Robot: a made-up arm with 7 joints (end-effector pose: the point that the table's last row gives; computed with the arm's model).
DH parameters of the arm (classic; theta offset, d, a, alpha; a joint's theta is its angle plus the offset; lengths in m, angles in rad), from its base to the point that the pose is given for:
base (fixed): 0 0.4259 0.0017 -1.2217
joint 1: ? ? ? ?
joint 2: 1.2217 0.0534 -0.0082 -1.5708
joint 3: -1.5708 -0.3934 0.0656 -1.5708
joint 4: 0 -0.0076 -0.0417 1.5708
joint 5: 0 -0.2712 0.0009 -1.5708
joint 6: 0 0.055 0.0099 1.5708
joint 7: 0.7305 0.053 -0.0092 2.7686
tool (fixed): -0.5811 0.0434 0 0
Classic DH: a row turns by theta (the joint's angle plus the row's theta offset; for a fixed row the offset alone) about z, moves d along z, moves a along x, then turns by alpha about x.
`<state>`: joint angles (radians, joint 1 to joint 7).
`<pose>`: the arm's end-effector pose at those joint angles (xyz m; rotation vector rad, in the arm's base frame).
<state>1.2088 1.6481 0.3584 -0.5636 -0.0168 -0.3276 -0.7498</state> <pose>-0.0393 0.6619 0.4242 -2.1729 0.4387 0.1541</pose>
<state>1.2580 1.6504 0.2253 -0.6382 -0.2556 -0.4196 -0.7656</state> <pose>-0.0487 0.6583 0.3874 -2.2440 0.8167 0.5301</pose>
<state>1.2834 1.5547 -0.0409 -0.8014 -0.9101 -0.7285 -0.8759</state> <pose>-0.1340 0.6253 0.2799 2.1645 -1.7556 -1.2780</pose>
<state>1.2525 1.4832 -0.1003 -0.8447 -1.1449 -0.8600 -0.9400</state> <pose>-0.1692 0.6035 0.2359 1.7696 -1.7917 -1.2055</pose>
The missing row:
joint 1: 1.5708 -0.0127 0.0256 1.5708
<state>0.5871 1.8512 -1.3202 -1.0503 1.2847 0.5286 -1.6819</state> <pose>-0.0678 0.6465 0.3183 -2.1688 0.1917 1.7210</pose>
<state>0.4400 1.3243 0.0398 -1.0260 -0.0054 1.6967 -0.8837</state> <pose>0.1733 0.5853 0.1900 -1.6149 -0.9445 0.7547</pose>
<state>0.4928 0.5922 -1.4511 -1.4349 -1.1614 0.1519 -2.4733</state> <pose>-0.1370 -0.0486 -0.1187 0.2282 2.7185 -0.5866</pose>
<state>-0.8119 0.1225 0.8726 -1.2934 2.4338 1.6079 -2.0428</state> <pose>0.6326 0.1186 0.2380 0.1539 -0.8350 1.2843</pose>
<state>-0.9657 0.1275 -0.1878 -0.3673 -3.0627 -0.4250 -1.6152</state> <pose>0.6265 -0.1548 0.1374 0.6316 1.8512 0.5586</pose>
